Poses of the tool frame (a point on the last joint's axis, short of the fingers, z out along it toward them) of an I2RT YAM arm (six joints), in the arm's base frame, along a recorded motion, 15 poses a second.
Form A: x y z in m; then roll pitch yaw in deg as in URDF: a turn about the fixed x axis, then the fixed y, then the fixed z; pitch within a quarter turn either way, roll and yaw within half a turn.
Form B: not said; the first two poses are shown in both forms.
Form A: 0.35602 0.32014 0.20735 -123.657 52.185 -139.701
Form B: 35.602 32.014 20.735 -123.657 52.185 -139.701
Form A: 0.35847 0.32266 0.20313 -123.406 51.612 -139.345
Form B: 35.847 32.266 20.313 -123.406 51.612 -139.345
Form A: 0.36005 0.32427 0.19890 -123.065 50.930 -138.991
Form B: 36.005 32.427 19.890 -123.065 50.930 -138.991
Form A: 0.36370 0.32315 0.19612 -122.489 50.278 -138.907
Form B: 36.370 32.315 19.612 -122.489 50.278 -138.907
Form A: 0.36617 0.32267 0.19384 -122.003 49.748 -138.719
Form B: 36.617 32.267 19.384 -122.003 49.748 -138.719
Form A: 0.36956 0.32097 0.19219 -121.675 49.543 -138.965
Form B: 36.956 32.097 19.219 -121.675 49.543 -138.965
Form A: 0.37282 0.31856 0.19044 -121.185 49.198 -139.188
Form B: 37.282 31.856 19.044 -121.185 49.198 -139.188
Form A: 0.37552 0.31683 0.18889 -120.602 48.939 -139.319
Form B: 37.552 31.683 18.889 -120.602 48.939 -139.319
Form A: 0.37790 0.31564 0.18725 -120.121 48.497 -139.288
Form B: 37.790 31.564 18.725 -120.121 48.497 -139.288
